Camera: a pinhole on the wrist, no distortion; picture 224 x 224 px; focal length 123.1 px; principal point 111.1 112.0 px. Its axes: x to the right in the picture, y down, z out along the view. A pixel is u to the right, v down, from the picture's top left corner.
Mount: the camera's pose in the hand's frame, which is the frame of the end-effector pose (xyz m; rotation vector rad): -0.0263 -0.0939 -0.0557 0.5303 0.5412 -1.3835
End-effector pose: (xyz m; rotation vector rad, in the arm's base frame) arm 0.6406 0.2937 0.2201 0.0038 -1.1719 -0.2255
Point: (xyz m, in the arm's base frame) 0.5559 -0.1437 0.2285
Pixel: 203 131
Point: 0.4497 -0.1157 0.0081
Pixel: 191 30
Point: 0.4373 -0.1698 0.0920
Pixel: 184 70
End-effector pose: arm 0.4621 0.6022 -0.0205 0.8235 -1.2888 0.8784
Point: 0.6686 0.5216 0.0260
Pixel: 194 183
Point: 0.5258 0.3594 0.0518
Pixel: 60 154
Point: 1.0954 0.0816 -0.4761
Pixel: 190 8
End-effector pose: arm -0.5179 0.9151 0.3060 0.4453 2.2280 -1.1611
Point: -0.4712 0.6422 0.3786
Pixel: 55 81
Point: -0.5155 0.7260 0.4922
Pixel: 115 37
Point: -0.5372 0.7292 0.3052
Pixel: 32 142
